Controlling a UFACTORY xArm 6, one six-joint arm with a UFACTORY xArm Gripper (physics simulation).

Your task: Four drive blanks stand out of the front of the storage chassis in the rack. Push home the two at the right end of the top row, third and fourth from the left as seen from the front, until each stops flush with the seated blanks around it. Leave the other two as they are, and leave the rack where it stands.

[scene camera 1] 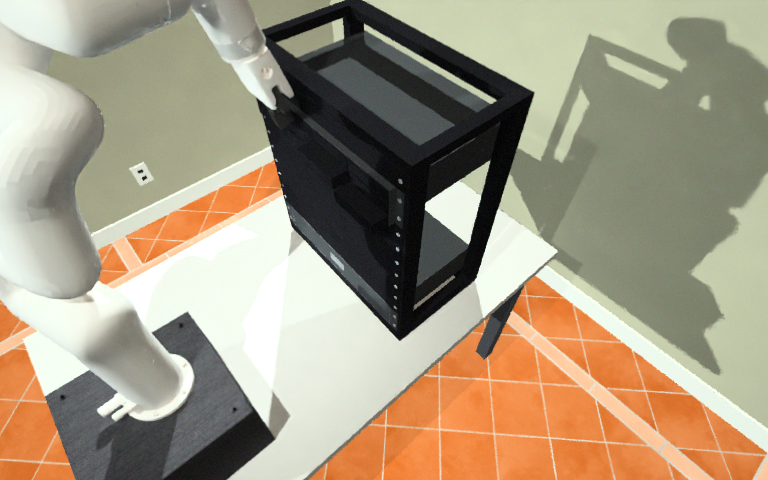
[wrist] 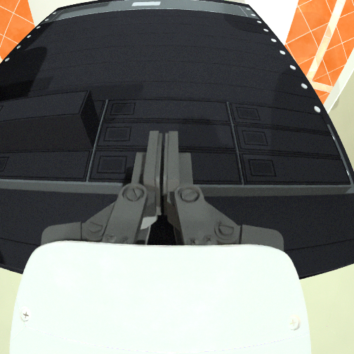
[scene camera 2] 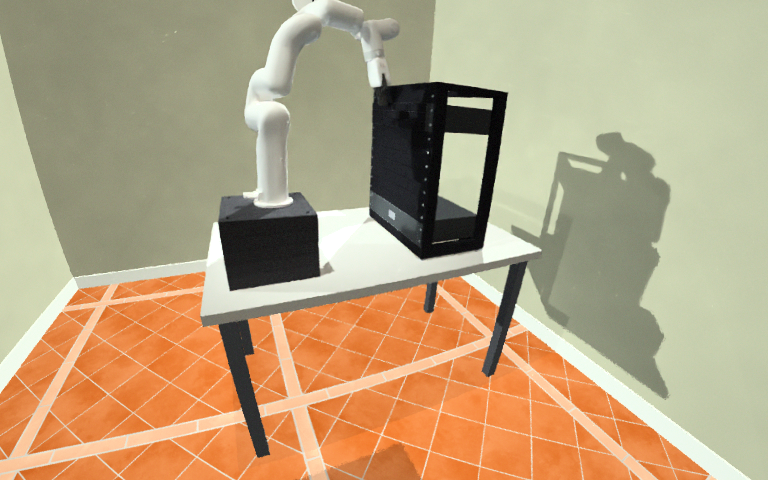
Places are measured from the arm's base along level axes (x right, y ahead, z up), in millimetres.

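Where they show: gripper, between the fingertips: (scene camera 1: 285, 123) (scene camera 2: 383, 105); arm's base, origin of its link: (scene camera 1: 159, 387) (scene camera 2: 273, 202).
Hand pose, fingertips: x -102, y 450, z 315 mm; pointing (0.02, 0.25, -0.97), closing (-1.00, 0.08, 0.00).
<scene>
Each offset is from my fingertips to the top centre of the thing. "pt": to the spot under its first point. Level surfaces: height alone.
The black rack (scene camera 1: 410, 237) (scene camera 2: 429, 186) (wrist: 200, 55) stands upright. In the wrist view its front is upside down. The third top-row blank (wrist: 45, 166) looks level with the second top-row blank (wrist: 207, 170). The blank directly below the third (wrist: 40, 107) stands well out, showing its upper side. The fourth column is outside the wrist view. In scene camera 1 a protruding block {pt dx +221, dy -19, dz -47 mm} (scene camera 1: 359, 204) shows dimly; depths there are too dark to tell. My gripper (scene camera 1: 282, 116) (scene camera 2: 384, 100) (wrist: 163, 149) is shut and empty, at the upper left of the front, overlapping the second column in the wrist view.
The chassis lip (wrist: 280, 190) runs along the top edge of the blanks. The rack's top frame {pt dx +202, dy +294, dz +77 mm} (scene camera 1: 470, 65) is beside the arm's wrist. The rack stands on the white table {dz -525 mm} (scene camera 1: 334, 362) (scene camera 2: 362, 271). The arm's black base block (scene camera 1: 220, 390) (scene camera 2: 269, 249) stands in front.
</scene>
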